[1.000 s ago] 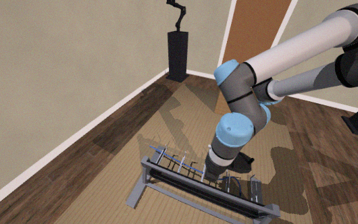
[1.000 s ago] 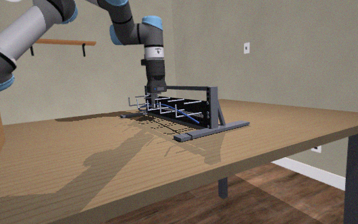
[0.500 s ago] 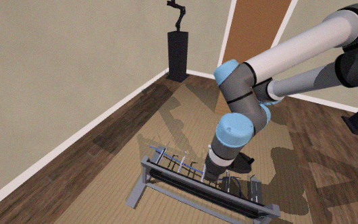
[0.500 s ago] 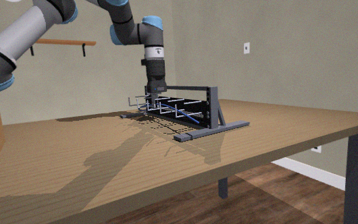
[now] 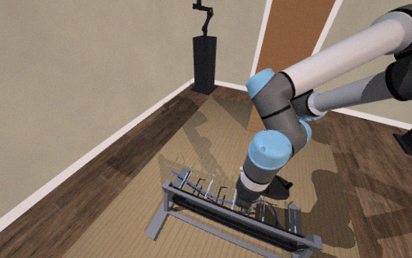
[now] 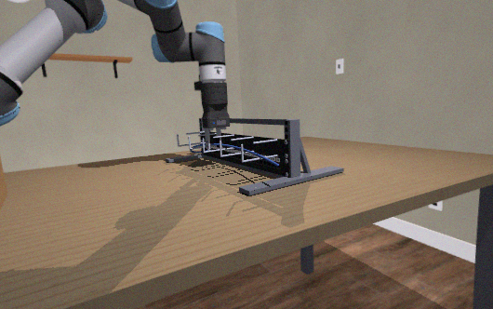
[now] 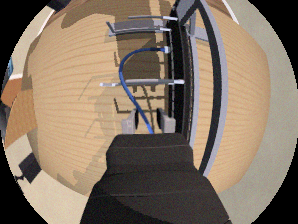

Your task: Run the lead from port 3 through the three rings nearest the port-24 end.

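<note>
Now: the grey rack 7 cm ahead of my hand, 4 cm to the right of it and 1 cm below it.
</note>
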